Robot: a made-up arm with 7 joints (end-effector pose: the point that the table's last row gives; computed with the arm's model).
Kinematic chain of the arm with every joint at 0, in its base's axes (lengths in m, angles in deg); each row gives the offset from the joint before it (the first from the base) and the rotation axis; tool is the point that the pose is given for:
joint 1: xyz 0 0 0.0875 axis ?
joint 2: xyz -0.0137 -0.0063 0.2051 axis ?
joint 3: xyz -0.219 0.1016 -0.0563 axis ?
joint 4: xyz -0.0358 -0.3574 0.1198 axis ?
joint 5: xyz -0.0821 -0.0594 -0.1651 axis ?
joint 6: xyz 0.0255 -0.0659 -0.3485 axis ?
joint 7: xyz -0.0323 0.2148 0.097 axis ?
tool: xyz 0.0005 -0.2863 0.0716
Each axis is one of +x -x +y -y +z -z.
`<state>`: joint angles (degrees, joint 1 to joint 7).
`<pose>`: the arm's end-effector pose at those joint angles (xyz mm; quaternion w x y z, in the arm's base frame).
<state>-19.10 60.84 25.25 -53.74 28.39 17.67 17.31</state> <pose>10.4 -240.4 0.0 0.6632 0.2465 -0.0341 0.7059</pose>
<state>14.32 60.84 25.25 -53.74 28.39 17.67 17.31</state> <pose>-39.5 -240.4 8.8 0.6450 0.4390 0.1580 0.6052</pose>
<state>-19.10 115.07 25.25 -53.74 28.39 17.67 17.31</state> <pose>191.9 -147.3 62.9 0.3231 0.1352 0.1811 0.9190</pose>
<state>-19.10 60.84 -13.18 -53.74 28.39 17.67 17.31</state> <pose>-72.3 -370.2 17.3 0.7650 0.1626 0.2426 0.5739</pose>
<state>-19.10 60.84 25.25 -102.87 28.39 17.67 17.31</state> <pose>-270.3 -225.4 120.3 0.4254 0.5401 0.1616 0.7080</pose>
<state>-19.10 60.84 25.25 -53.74 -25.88 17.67 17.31</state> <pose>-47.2 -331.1 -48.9 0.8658 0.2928 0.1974 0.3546</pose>
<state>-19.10 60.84 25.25 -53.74 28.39 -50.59 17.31</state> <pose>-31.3 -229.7 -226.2 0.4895 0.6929 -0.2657 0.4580</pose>
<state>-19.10 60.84 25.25 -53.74 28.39 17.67 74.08</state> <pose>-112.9 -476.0 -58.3 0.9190 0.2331 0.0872 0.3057</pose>
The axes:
joint 1: +y
joint 2: +z
joint 3: -y
joint 4: -x
joint 5: +z
joint 6: +y
joint 7: -z

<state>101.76 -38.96 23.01 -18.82 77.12 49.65 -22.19</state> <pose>-78.5 39.0 174.5 0.3802 0.2341 0.7854 0.4288</pose>
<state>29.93 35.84 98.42 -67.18 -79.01 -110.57 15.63</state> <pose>-278.0 265.0 144.6 0.3920 0.4813 -0.3920 -0.6790</pose>
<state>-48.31 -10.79 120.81 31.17 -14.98 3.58 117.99</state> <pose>46.0 -225.6 229.1 0.2644 -0.8295 0.4351 0.2293</pose>
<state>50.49 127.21 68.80 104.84 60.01 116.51 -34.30</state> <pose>866.6 167.6 -533.8 0.5866 -0.4598 0.4967 0.4447</pose>
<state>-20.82 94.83 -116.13 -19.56 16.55 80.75 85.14</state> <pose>41.0 -216.7 284.5 0.0868 0.9656 -0.2228 0.1025</pose>
